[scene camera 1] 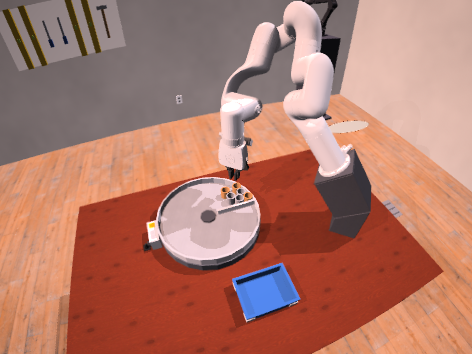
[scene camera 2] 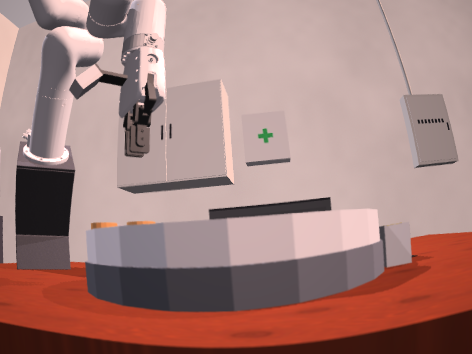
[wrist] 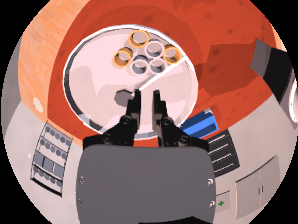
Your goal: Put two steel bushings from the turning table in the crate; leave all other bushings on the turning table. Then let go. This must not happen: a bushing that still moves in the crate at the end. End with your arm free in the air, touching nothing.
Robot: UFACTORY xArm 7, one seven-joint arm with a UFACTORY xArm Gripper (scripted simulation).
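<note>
Scene camera 1: a blue crate [scene camera 1: 262, 290], a round grey turning table [scene camera 1: 210, 235], my gripper [scene camera 1: 234, 177]. Scene camera 2: my gripper [scene camera 2: 136, 154]. Wrist view: my gripper [wrist: 146, 98], the blue crate [wrist: 205, 119], the round grey turning table [wrist: 94, 79].
</note>
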